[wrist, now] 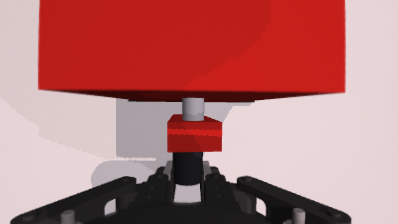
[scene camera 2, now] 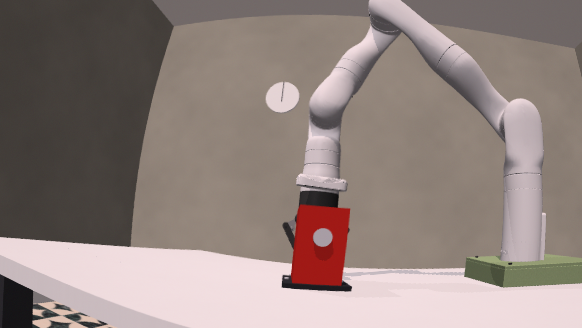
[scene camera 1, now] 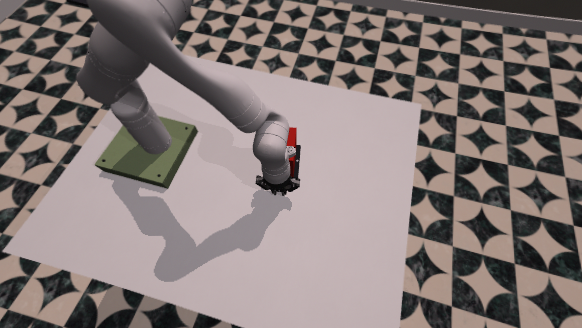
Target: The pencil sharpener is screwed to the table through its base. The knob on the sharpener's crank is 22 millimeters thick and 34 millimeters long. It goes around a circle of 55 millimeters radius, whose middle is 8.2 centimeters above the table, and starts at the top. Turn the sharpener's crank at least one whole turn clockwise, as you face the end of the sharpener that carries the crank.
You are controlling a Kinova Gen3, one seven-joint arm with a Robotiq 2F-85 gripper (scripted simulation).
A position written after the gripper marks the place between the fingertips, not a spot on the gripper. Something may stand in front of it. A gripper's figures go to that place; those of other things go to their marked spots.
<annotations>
The gripper [wrist: 188,172] is 18 cm from the lens. A red pencil sharpener [wrist: 192,59] is 5 cm from the lens.
</annotations>
